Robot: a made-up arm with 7 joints.
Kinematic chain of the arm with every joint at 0, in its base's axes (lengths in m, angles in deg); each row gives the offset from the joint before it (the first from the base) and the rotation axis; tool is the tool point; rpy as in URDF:
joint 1: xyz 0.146 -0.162 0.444 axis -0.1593 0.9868 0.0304
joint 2: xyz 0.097 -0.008 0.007 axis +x
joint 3: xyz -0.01 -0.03 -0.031 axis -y
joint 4: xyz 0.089 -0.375 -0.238 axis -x
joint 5: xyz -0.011 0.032 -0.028 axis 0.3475 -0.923 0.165
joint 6: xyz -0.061 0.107 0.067 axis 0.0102 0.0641 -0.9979
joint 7: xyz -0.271 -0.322 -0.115 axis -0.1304 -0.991 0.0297
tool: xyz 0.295 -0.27 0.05 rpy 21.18 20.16 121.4
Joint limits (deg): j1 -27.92..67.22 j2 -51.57..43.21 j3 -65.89..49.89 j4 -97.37..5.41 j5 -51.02..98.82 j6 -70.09..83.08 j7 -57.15..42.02
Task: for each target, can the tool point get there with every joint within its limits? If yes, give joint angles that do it. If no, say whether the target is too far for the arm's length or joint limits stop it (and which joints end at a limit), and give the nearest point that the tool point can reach.
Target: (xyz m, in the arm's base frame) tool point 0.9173 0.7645 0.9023
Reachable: no: joint limits stop it (at a limit: joint 1, joint 2, joint 6, joint 7) | nearest point 0.7782 0.3144 0.6081 | short by 0.555 m
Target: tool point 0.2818 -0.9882 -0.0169
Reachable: yes | joints 24.56 -11.06 -0.13 -70.97 53.00 -35.85 27.08
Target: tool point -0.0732 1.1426 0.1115
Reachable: no: joint limits stop it (at a limit: joint 2, joint 5, joint 6, joint 7) | nearest point 0.0325 0.4815 0.0480 | short by 0.673 m
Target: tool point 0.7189 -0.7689 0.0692
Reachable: yes | joints 21.46 4.27 14.25 -24.40 49.02 -48.43 -35.27
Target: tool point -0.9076 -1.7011 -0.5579
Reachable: no: too far | nearest point -0.3857 -0.9711 -0.1108 | short by 1.003 m
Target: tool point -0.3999 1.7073 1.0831
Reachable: no: too far | nearest point -0.3071 0.3539 0.6175 | short by 1.434 m
